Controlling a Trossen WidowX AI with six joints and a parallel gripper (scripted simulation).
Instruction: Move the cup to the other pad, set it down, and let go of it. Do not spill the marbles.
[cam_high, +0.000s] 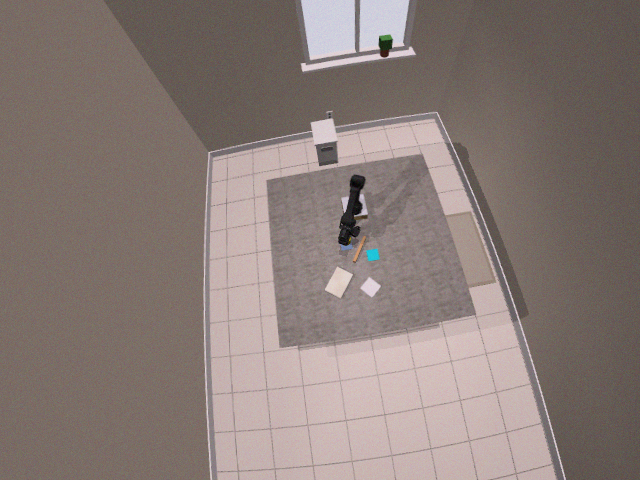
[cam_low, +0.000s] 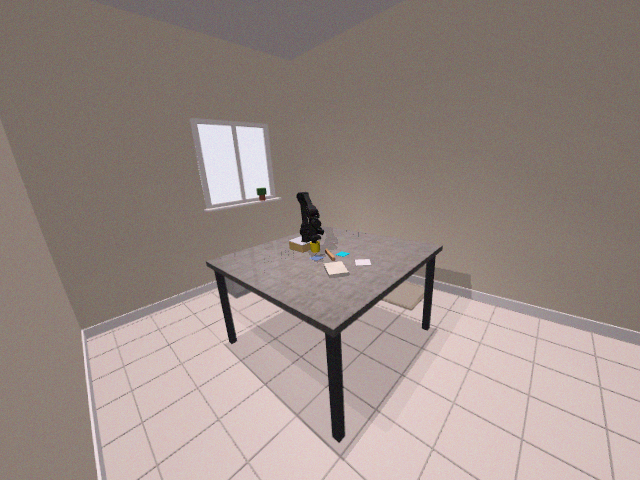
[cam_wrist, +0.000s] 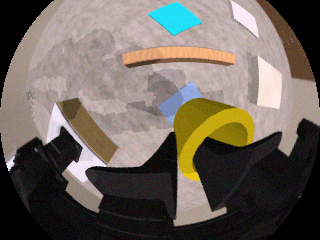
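My gripper tip is 160 mm short of the cyan pad, 130 mm to the right of it and 90 mm above it. Round my gripper tip: yellow cup (20 mm ahead, 20 mm to the right); then blue pad (30 mm ahead, 20 mm to the right, 90 mm below); then wooden bar (90 mm ahead, 60 mm to the left, 80 mm below).
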